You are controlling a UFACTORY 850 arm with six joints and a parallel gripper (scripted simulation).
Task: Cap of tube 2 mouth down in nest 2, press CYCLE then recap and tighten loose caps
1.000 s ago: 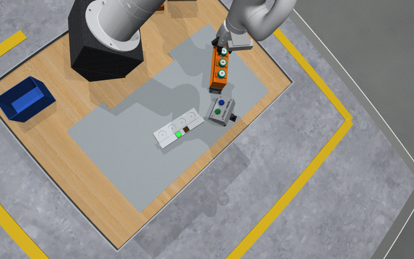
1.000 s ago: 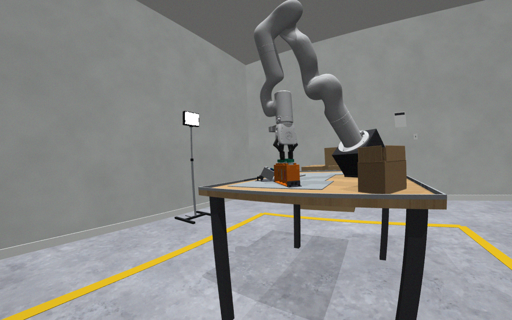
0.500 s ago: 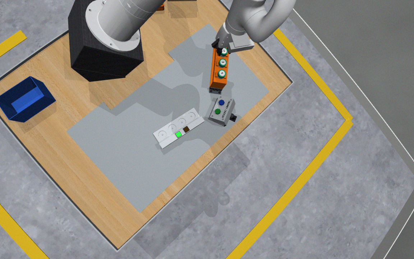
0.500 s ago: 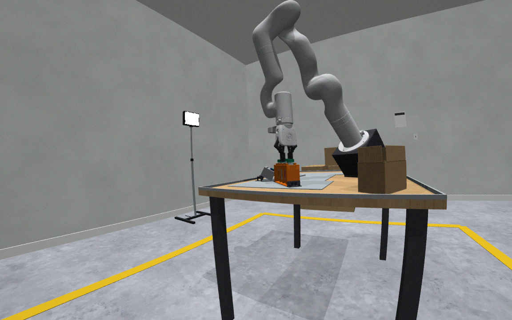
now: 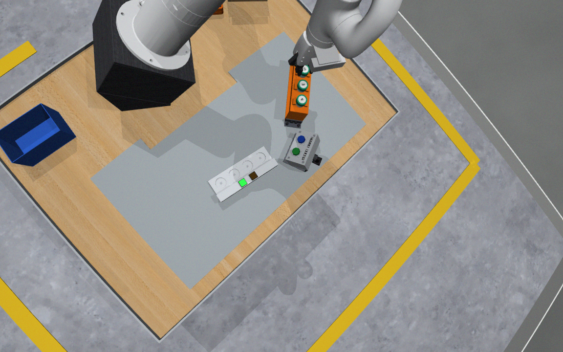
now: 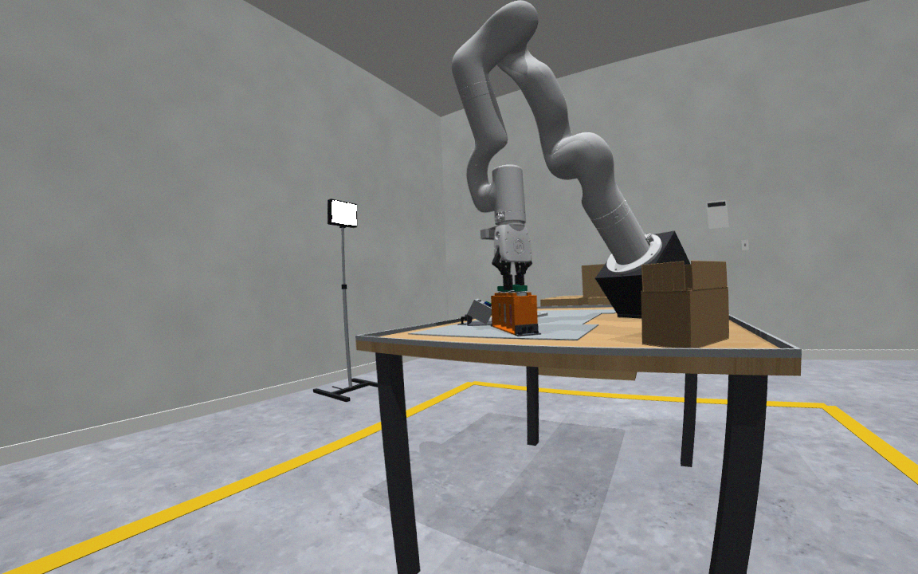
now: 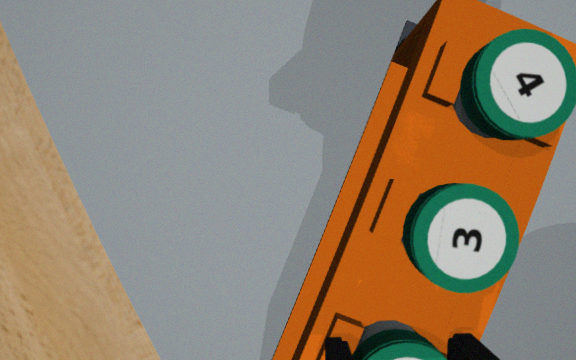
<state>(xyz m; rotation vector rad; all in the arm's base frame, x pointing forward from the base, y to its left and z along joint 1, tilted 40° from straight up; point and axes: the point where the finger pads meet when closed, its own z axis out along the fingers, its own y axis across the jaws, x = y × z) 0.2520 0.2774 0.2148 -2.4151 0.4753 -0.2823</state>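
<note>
My gripper is now 10 mm above the green-rimmed cap. Also, from my hand: blue cycle key 180 mm ahead, 120 mm to the right, 60 mm below; key housing 210 mm ahead, 130 mm to the right, 80 mm below; green ready key 210 mm ahead, 160 mm to the right, 60 mm below.
</note>
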